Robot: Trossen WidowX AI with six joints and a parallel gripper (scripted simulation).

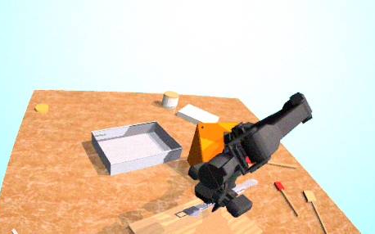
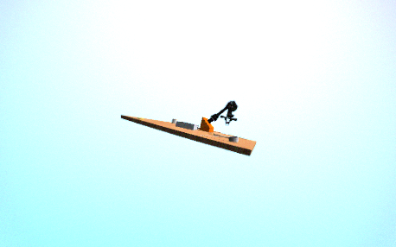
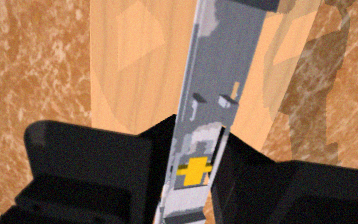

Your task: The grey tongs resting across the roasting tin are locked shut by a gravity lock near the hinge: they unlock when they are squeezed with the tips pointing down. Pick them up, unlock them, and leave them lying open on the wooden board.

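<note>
The wooden board lies 110 mm below my gripper tip. Round my gripper tip: grey roasting tin: 130 mm ahead, 420 mm to the right, 90 mm below; white block: 230 mm behind, 700 mm to the right, 110 mm below; yellow lock piece: 40 mm above.
</note>
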